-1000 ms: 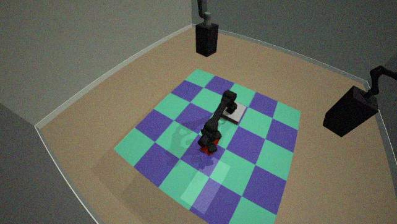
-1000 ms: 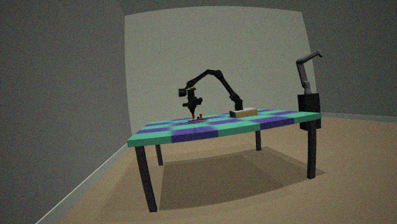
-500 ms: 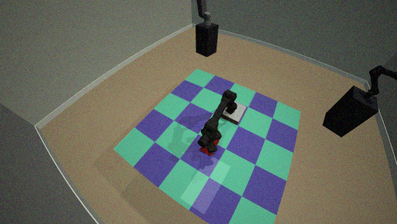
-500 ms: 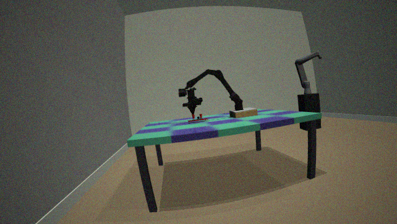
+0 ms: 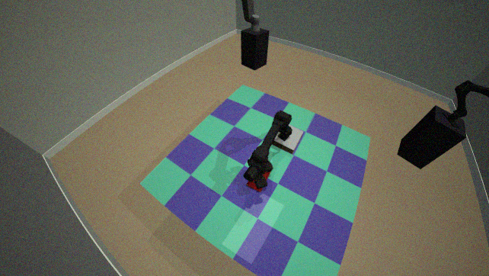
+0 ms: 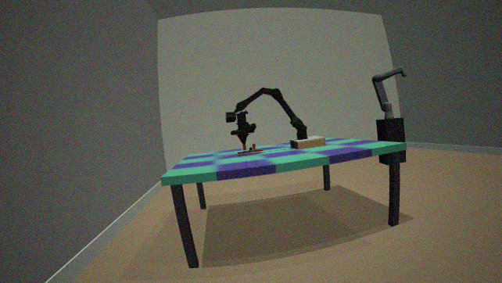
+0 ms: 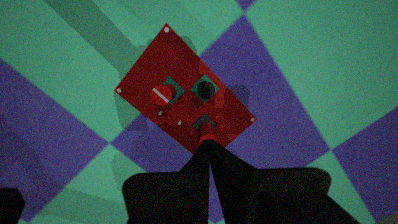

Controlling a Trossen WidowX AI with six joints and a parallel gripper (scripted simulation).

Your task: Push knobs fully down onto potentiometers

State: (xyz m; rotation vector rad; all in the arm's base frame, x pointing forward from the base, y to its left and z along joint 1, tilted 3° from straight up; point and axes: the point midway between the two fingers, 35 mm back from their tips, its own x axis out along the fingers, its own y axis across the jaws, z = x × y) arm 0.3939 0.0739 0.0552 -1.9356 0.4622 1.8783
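My gripper tip is 10 mm above the red knob.
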